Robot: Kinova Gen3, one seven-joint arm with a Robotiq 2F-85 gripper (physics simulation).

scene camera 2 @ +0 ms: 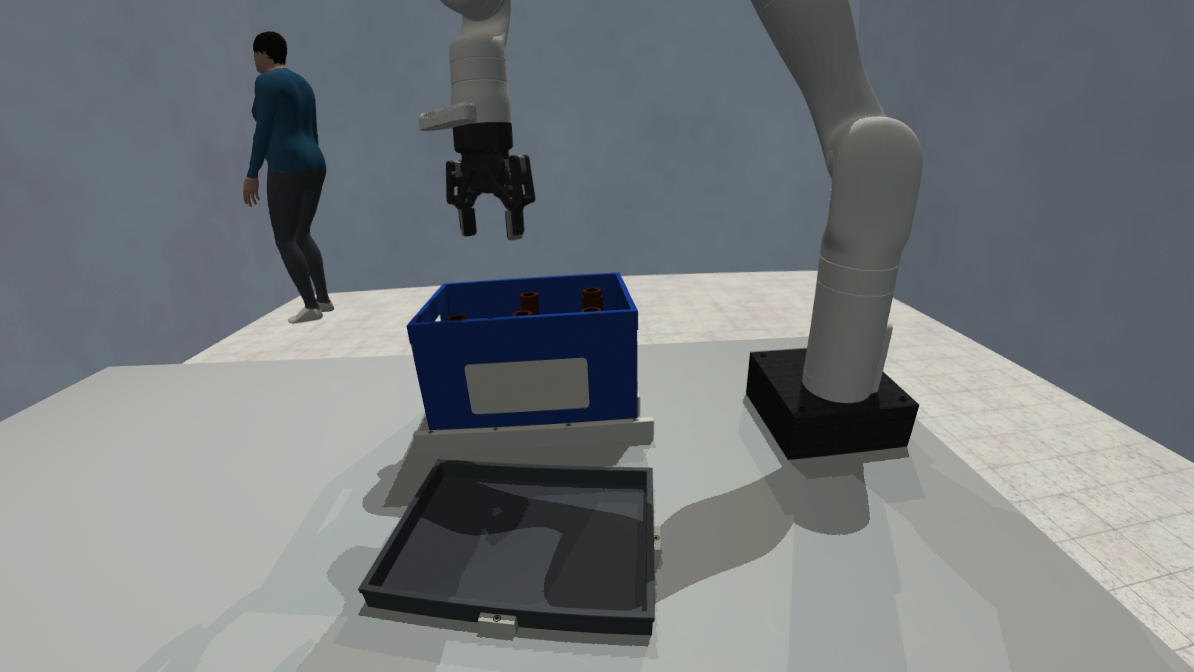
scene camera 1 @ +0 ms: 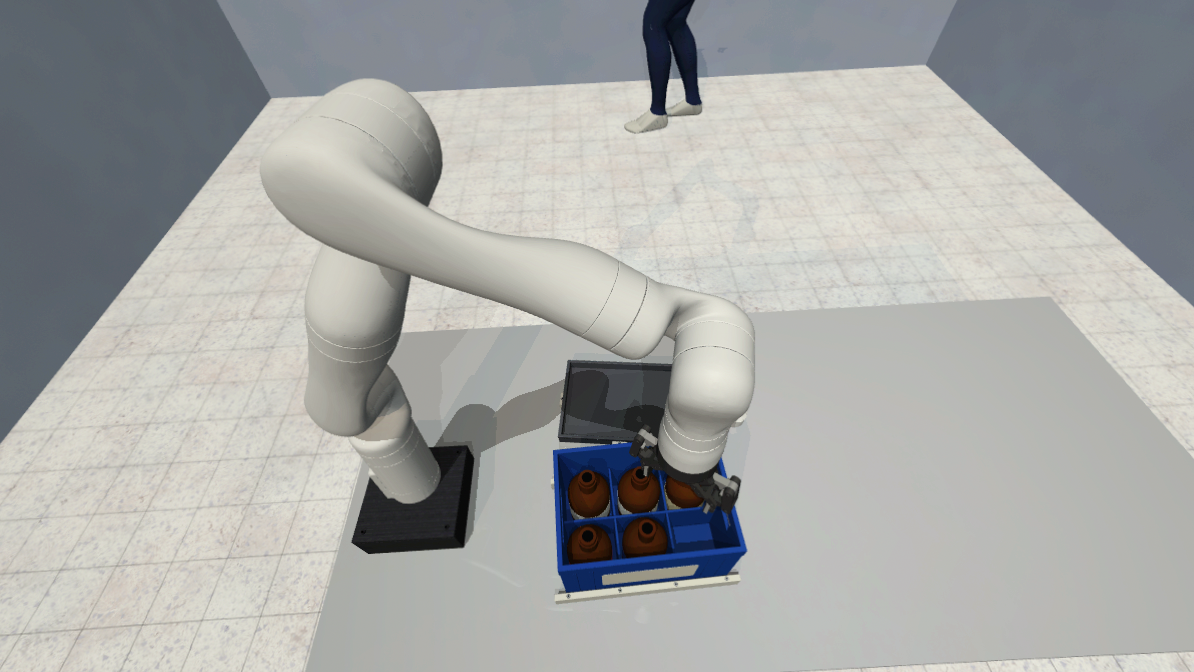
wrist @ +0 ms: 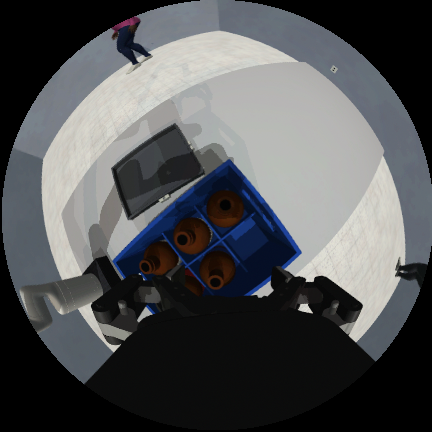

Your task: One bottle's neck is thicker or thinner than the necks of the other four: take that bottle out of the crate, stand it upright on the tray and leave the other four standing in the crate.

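Five brown bottles stand in the blue crate: back left, back middle, back right, front left and front middle. I cannot tell for sure which neck differs. The gripper hides part of the back right bottle in scene view 1 and of the front left one in the wrist view. My gripper is open and empty, above the crate. The dark tray holds no bottle.
The crate's front right compartment has no bottle. Dividers separate the compartments. Pale strips edge the crate. The black robot base stands beside it. A person stands beyond the table.
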